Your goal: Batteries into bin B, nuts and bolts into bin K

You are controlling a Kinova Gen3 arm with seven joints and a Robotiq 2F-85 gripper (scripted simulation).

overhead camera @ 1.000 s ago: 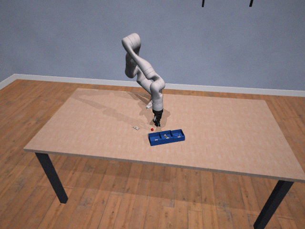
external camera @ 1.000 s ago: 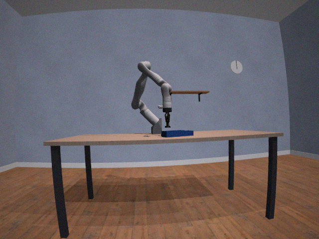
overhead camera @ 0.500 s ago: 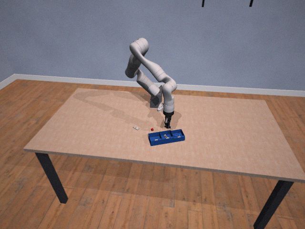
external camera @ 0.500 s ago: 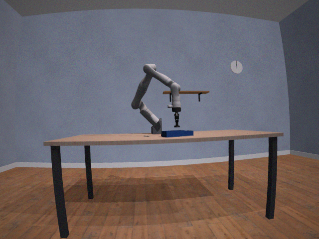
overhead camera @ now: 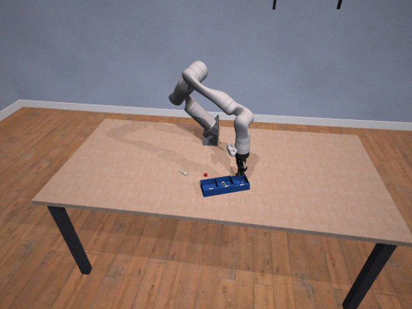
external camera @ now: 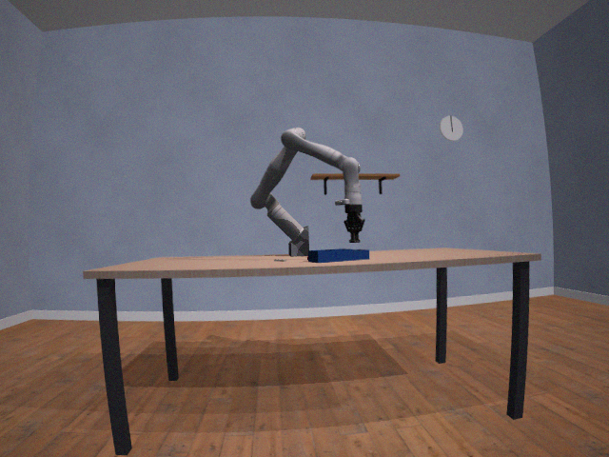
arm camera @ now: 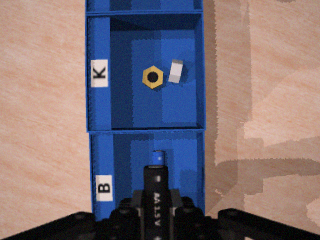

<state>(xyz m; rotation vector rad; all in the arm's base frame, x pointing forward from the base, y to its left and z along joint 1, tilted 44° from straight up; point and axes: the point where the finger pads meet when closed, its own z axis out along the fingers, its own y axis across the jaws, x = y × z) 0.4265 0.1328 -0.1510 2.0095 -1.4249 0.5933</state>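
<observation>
My hand is 8 cm above the blue battery. Also, from my hand: brass nut 8 cm to the right, 8 cm below, 3 cm ahead; black battery 2 cm below; blue bin 8 cm to the right, 7 cm below, 3 cm ahead.
</observation>
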